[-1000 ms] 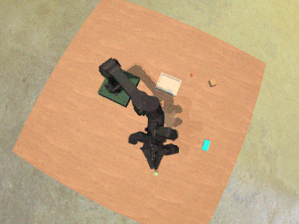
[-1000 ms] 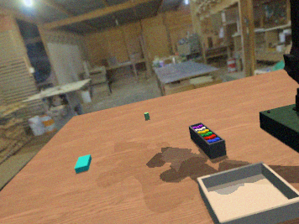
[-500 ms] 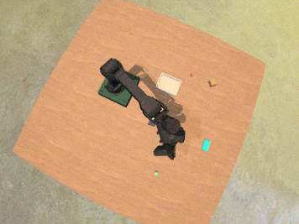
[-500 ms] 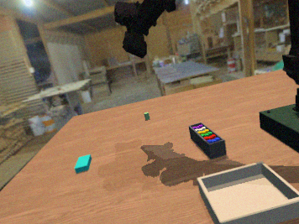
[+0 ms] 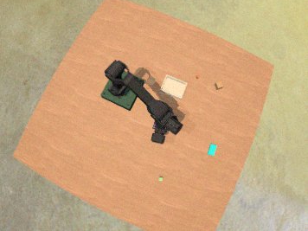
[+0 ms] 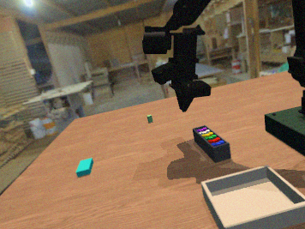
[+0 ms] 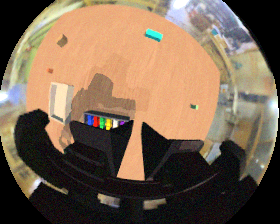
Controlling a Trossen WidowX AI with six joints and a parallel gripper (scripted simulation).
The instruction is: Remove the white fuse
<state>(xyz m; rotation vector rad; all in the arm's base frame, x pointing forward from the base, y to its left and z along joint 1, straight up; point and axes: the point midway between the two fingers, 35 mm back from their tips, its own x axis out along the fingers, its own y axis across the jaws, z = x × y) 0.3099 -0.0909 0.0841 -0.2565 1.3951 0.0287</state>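
The white fuse lies 70 mm below my gripper tip, 40 mm to the left of it and 40 mm behind it. From my gripper tip the other things lie so: teal block: 310 mm ahead, 90 mm below, 30 mm to the left; then small green block: 240 mm to the right, 110 mm ahead, 90 mm below; then grey tray: 270 mm to the left, 100 mm below, 50 mm behind.
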